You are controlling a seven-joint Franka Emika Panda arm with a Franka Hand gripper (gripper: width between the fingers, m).
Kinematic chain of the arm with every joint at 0, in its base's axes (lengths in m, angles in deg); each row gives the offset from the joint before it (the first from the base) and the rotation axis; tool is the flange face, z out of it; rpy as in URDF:
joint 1: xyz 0 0 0.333 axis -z
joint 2: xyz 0 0 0 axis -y
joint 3: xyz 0 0 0.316 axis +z
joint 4: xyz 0.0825 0 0 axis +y
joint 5: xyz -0.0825 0 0.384 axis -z
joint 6: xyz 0 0 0 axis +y
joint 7: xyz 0.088 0 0 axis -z
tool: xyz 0 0 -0.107 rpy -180 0 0
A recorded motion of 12 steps. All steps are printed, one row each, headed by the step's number.
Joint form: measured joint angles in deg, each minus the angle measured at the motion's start. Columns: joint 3, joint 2, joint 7, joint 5, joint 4, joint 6, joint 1.
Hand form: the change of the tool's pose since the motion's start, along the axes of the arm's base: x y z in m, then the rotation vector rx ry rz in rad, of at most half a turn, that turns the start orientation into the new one. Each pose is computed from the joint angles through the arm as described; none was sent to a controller.
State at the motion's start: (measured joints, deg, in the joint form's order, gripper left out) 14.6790 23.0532 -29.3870 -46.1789 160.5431 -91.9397 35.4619
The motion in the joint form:
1: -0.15 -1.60 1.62 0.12 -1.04 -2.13 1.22
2: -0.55 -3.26 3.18 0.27 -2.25 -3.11 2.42
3: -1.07 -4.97 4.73 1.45 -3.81 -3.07 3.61
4: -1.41 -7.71 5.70 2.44 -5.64 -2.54 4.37
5: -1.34 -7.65 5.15 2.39 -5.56 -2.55 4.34
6: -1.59 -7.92 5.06 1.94 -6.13 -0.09 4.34
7: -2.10 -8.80 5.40 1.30 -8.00 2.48 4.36
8: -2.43 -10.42 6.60 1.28 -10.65 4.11 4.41
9: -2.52 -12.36 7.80 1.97 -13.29 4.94 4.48
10: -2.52 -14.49 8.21 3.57 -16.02 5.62 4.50
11: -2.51 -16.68 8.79 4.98 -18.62 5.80 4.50
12: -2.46 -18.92 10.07 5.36 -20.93 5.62 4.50
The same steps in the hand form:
1: 0.0072 -0.0124 -0.0024 -0.0253 0.0111 -0.0516
2: 0.0130 -0.0245 -0.0036 -0.0338 0.0287 -0.0978
3: 0.0176 -0.0370 -0.0035 -0.0404 0.0548 -0.1246
4: 0.0233 -0.0458 -0.0073 -0.0292 0.0865 -0.1332
5: 0.0231 -0.0451 -0.0075 -0.0275 0.0790 -0.1270
6: 0.0234 -0.0425 -0.0039 0.0104 0.0896 -0.1167
7: 0.0305 -0.0443 0.0042 0.0485 0.0929 -0.1148
8: 0.0418 -0.0496 0.0116 0.0654 0.1030 -0.1166
9: 0.0531 -0.0559 0.0157 0.0657 0.1164 -0.1125
10: 0.0637 -0.0628 0.0178 0.0569 0.1240 -0.0898
11: 0.0745 -0.0701 0.0183 0.0443 0.1315 -0.0752
12: 0.0859 -0.0761 0.0171 0.0392 0.1452 -0.0818

